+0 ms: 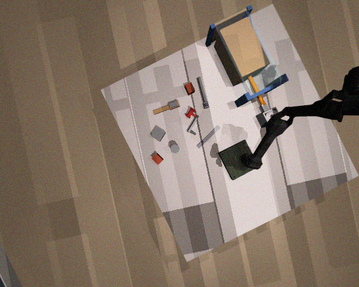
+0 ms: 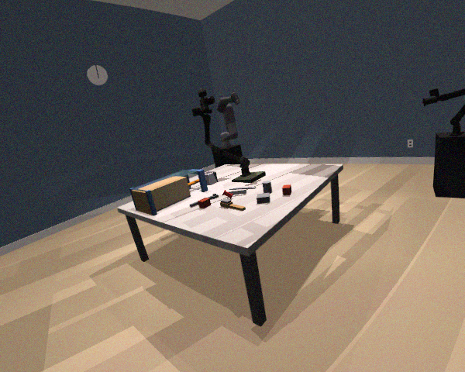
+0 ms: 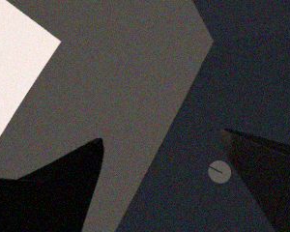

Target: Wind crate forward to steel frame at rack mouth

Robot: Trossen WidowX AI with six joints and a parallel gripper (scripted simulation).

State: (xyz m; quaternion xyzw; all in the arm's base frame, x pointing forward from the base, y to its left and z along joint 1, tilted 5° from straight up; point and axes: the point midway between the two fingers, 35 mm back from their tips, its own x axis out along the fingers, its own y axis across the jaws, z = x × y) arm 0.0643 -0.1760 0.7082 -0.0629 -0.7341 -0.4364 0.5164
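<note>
Right now the winch handle is 72 cm below my gripper tip, 41 cm to the left of it and 31 cm ahead of it. From my gripper tip the other things lie so: blue frame (64 cm below, 25 cm ahead, 3 cm to the right); clear-panelled cubby (63 cm below, 50 cm ahead, 4 cm to the right); grey winch (71 cm below, 8 cm ahead, 3 cm to the right).
</note>
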